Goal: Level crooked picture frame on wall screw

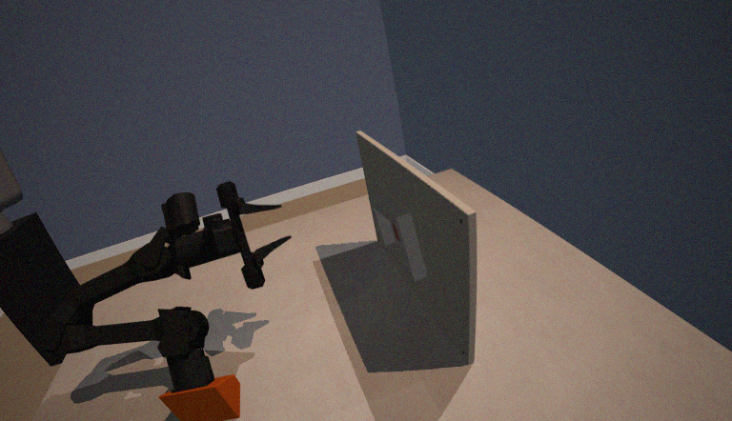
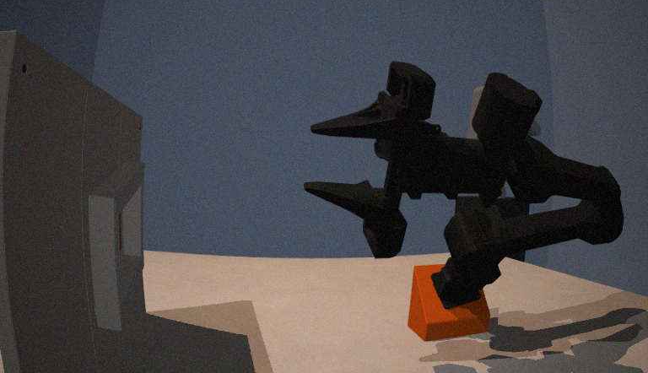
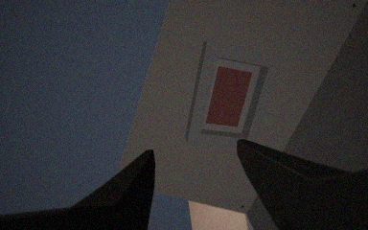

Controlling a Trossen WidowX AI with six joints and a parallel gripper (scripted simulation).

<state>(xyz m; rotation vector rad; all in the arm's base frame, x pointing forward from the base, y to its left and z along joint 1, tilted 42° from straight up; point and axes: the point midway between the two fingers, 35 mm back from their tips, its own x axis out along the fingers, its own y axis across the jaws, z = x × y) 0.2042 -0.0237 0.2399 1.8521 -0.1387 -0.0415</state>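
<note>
Now: the picture frame 19 cm ahead of my gripper tip, 3 cm to the right of it and 8 cm below it. From my gripper tip the other things lie so: grey wall panel (20 cm ahead, 3 cm to the right, 9 cm below).
</note>
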